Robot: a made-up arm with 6 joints.
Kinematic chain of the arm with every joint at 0, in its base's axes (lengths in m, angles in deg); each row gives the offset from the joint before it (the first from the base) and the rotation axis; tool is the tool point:
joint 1: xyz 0 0 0.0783 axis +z
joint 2: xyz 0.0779 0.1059 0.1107 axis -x
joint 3: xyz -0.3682 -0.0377 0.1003 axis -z
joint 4: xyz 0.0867 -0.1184 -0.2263 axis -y
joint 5: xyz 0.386 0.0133 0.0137 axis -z
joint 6: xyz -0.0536 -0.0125 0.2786 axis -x
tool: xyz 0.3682 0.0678 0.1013
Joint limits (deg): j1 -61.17..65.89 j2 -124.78..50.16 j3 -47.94..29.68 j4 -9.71..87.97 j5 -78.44..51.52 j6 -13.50..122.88
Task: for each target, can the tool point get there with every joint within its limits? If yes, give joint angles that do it. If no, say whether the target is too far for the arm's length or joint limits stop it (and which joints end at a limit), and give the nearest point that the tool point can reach.
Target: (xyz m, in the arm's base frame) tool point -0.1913 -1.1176 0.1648
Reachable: no: joint limits stop it (at a limit: joint 3, joint 4, joint 5, joint 6) | nearest point -0.1397 -0.8159 0.1703 | short by 0.306 m
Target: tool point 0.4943 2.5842 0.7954
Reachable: no: too far | nearest point 0.1548 0.8093 0.5850 | short by 1.819 m
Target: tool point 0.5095 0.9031 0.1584
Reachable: no: joint limits stop it (at a limit: joint 3, joint 4, joint 6) | nearest point 0.3705 0.6568 0.1678 | short by 0.283 m
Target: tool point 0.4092 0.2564 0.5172
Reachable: yes | joints -37.96 -28.36 -33.58 1.26 -38.08 83.22
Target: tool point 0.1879 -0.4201 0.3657
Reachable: yes | joints 37.49 -72.59 18.45 60.23 -18.15 59.04
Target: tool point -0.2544 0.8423 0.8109
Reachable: no: joint limits stop it (at a limit: joint 4, joint 6) | nearest point -0.2199 0.7281 0.6979 | short by 0.164 m
